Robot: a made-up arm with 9 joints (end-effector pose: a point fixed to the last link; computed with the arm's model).
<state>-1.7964 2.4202 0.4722 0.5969 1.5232 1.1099 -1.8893 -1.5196 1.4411</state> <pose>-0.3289 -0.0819 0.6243 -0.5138 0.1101 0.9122</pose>
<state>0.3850 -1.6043 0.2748 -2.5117 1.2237 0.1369 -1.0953 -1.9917 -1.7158</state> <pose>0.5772 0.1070 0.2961 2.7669 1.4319 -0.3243</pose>
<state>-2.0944 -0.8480 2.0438 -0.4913 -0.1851 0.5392 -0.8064 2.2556 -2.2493</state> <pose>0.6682 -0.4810 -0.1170 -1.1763 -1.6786 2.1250</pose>
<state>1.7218 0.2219 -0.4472 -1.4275 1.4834 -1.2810 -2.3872 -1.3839 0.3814</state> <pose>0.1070 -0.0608 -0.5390 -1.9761 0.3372 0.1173</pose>
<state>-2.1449 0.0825 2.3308 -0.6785 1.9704 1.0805 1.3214 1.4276 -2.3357</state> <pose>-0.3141 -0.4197 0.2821 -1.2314 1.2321 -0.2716</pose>
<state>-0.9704 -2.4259 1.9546 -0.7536 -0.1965 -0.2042 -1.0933 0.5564 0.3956</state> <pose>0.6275 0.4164 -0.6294 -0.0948 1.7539 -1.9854</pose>
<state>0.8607 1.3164 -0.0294 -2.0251 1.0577 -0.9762 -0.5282 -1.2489 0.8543</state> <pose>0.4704 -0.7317 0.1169 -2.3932 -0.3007 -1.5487</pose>
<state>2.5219 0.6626 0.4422 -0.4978 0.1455 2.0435 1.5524 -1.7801 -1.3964</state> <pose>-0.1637 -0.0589 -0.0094 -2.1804 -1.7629 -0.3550</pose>
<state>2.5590 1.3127 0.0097 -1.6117 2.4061 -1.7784 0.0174 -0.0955 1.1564</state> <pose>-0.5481 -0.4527 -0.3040 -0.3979 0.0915 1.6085</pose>
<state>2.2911 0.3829 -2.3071 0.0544 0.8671 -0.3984 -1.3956 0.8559 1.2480</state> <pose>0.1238 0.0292 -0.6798 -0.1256 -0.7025 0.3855</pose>
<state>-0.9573 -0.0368 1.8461 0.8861 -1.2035 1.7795 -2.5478 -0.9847 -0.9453</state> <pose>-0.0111 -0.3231 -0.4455 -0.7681 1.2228 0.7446</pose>
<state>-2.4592 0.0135 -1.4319 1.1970 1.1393 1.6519 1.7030 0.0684 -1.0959</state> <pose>0.0958 0.3055 -0.2924 -1.2306 1.6214 1.2779</pose>
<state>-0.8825 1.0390 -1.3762 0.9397 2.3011 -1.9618 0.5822 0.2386 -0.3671</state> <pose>0.1098 -0.2433 0.0212 -0.4597 1.8580 -0.9022</pose>
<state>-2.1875 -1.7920 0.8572 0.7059 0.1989 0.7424 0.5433 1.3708 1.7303</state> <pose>-0.0237 0.6973 0.9313 -0.5575 1.7936 1.0943</pose>
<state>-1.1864 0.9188 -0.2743 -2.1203 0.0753 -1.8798 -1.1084 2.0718 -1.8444</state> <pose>-0.4929 -0.0504 -0.0250 -1.7023 0.6887 -1.4875</pose>
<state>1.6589 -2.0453 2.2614 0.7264 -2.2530 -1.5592 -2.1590 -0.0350 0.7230</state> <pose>0.1858 1.1909 -0.2334 -0.5664 0.5023 -0.9886</pose>
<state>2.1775 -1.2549 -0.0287 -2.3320 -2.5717 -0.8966 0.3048 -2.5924 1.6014</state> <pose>-0.3512 0.4430 -0.2860 0.9251 -0.7787 0.8614</pose>
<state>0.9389 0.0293 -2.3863 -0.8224 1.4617 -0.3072 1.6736 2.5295 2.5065</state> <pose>0.5031 -1.0463 0.1756 -2.5140 -0.9833 -0.2680</pose>
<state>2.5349 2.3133 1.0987 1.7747 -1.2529 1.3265 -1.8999 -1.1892 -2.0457</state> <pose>-0.9144 -0.6676 -0.1188 -2.4068 0.9579 -1.0763</pose>
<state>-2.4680 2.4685 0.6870 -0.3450 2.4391 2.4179 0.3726 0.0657 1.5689</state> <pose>-0.1553 0.5043 0.9086 0.6951 0.4838 -0.6035</pose>
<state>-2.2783 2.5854 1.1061 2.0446 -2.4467 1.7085 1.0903 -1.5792 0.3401</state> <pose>-0.2656 -1.1701 0.8316 1.5053 0.3590 -2.5831</pose>
